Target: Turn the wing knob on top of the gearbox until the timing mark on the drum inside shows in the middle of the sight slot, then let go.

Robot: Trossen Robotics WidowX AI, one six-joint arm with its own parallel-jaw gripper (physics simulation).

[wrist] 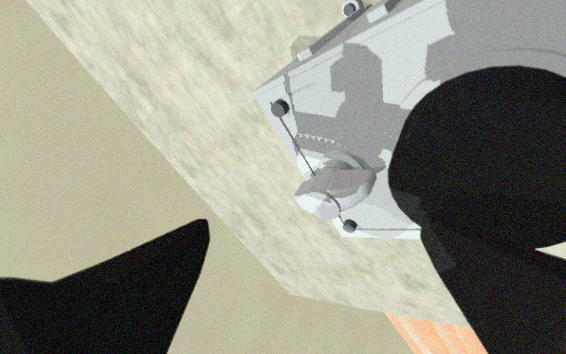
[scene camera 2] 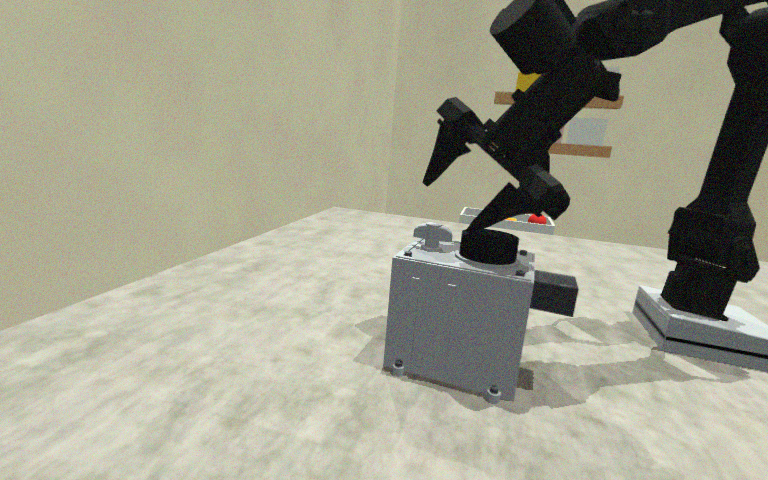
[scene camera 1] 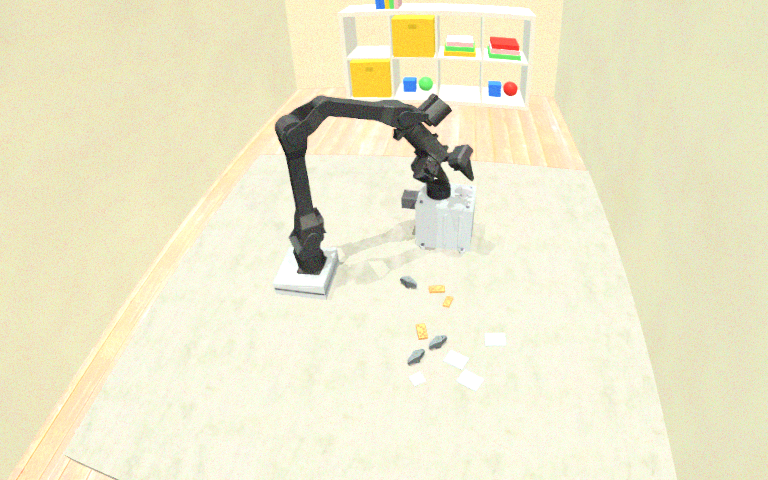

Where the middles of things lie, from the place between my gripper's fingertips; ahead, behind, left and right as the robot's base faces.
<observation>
The wing knob (scene camera 2: 432,232) lies 1 cm ahead of my hand, 1 cm to the left of it and 6 cm below it. Round my hand: grey gearbox (scene camera 2: 459,315): 6 cm behind, 1 cm to the left, 10 cm below.
</observation>
